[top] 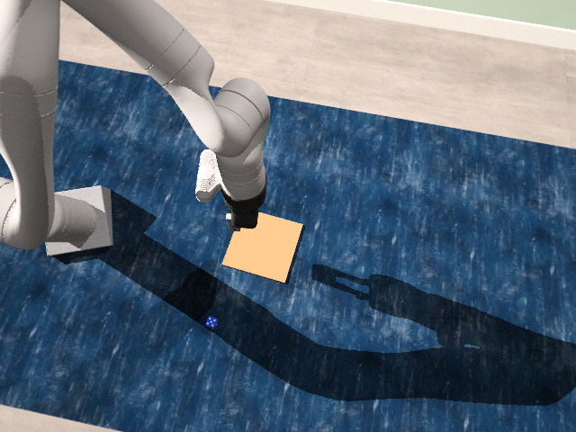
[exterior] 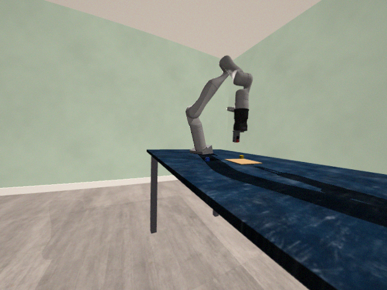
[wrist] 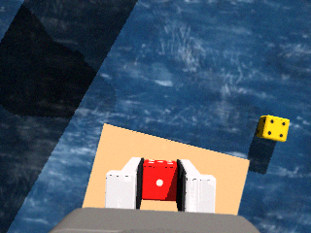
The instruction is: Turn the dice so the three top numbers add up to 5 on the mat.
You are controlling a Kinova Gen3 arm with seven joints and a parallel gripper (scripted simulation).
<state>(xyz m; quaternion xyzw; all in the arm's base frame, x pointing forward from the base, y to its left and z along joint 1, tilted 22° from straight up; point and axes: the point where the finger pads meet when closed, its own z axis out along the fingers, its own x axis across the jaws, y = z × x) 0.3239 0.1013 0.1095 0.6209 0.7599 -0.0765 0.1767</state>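
The tan mat is 12 cm below my hand, 5 cm ahead of it and 1 cm to the left of it. Round my hand: red die 1 cm below; blue die 18 cm to the right, 11 cm below; yellow die 11 cm below, 9 cm to the left, 5 cm behind.
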